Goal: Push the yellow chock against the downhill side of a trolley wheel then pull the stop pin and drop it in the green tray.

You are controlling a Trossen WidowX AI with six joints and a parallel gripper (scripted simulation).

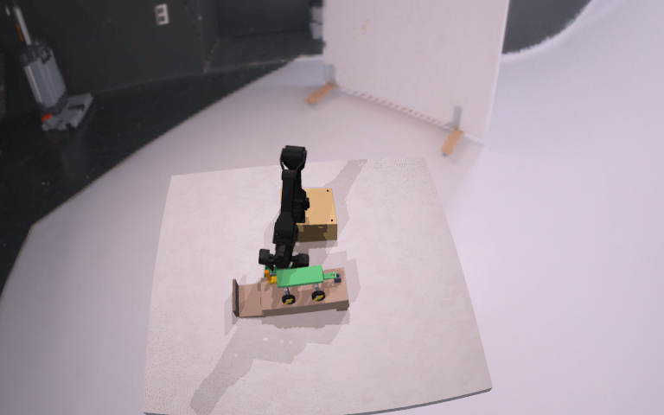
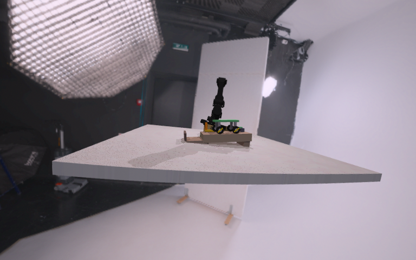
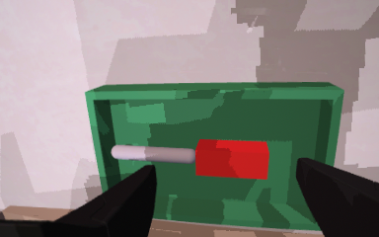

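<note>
Now: gripper tip 20 mm to the left of the red-headed stop pin and 20 mm above it. The rest, counted from my gripper tip: yellow chock (70 mm ahead, 60 mm above, 20 mm to the right); green tray (30 mm below, 10 mm to the right); ramp (110 mm ahead, 80 mm to the left, 20 mm above).
</note>
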